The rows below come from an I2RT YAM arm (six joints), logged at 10 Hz.
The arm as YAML. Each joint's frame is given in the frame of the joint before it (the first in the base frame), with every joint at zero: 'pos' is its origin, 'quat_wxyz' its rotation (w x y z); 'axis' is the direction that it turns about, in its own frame. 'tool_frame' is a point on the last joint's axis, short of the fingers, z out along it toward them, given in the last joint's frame.
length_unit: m
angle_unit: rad
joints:
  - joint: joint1
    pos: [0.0, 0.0, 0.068]
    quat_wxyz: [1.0, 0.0, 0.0, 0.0]
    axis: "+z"
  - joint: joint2
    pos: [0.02, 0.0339, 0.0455]
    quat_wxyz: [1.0, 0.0, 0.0, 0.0]
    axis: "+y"
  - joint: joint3
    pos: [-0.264, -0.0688, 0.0]
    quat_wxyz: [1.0, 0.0, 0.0, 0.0]
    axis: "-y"
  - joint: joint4
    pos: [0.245, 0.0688, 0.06]
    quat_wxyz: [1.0, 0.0, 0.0, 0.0]
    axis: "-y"
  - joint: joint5
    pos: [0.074, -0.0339, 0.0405]
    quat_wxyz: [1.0, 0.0, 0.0, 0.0]
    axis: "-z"
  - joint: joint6
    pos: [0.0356, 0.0, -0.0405]
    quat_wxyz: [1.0, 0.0, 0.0, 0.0]
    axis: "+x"
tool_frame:
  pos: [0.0, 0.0, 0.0]
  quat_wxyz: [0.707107, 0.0, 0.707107, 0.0]
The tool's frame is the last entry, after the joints.
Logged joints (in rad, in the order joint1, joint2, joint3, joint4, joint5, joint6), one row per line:
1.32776 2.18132 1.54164 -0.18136 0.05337 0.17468
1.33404 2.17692 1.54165 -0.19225 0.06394 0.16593
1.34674 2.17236 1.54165 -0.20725 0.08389 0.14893
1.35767 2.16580 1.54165 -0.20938 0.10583 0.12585
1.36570 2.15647 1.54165 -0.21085 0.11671 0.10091
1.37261 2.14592 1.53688 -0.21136 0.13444 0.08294
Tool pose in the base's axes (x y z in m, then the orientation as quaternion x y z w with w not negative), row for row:
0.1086 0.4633 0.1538 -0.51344 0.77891 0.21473 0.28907
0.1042 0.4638 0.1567 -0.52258 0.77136 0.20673 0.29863
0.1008 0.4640 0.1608 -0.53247 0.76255 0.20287 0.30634
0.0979 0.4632 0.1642 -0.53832 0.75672 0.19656 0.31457
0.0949 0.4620 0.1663 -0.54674 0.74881 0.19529 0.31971
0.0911 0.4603 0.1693 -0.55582 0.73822 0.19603 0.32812
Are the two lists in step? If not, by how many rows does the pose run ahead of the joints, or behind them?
The pose runs 2 rows ahead of the joints: the pose in row i belongs to the joints in row i + 2.
